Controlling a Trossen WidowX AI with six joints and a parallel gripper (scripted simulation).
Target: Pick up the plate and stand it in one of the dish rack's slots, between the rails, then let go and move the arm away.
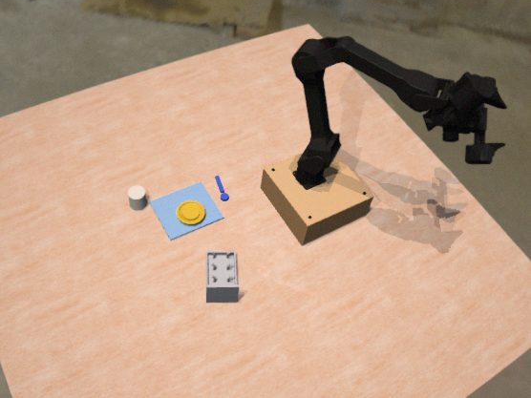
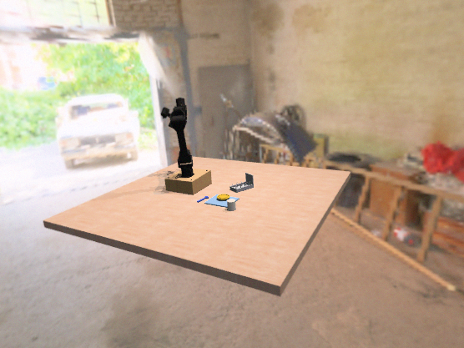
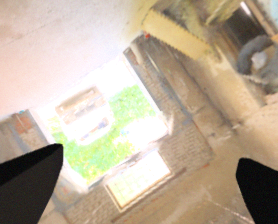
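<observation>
Now: gripper tip 61 cm short of the yellow plate, 34 cm to the left of it and 36 cm above it. Round my gripper tip: white cylinder cup: 71 cm ahead, 44 cm to the right, 35 cm below; then blue spoon: 50 cm ahead, 37 cm to the right, 37 cm below; then grey dish rack: 63 cm ahead, 15 cm to the right, 35 cm below.
</observation>
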